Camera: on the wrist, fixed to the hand. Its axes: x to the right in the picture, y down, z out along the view.
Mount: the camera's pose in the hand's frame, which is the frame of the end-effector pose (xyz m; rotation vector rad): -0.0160 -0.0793 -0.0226 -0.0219 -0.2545 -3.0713
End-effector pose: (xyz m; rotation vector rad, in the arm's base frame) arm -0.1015 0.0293 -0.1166 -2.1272 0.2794 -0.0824
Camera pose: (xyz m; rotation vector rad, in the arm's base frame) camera -0.1076 0.0555 -0.0370 0.4543 2.8084 1.2548
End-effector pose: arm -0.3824 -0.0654 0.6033 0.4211 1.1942 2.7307
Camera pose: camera -0.3734 -0.0311 0.5272 -0.6454 0.2840 -0.0964
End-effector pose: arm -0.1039 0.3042 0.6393 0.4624 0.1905 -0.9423
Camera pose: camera -0.1768 0.2868 0.6013 0.3195 -0.3882 2.2351
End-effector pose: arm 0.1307 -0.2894 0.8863 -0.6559 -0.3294 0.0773
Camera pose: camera 0.1203 -0.3682 0.9135 0.4486 -1.2224 -2.7490
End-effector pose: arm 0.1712 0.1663 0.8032 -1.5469 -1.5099 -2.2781
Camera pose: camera 0.1257 0.1856 0.7353 -0.8784 1.0860 -0.0326
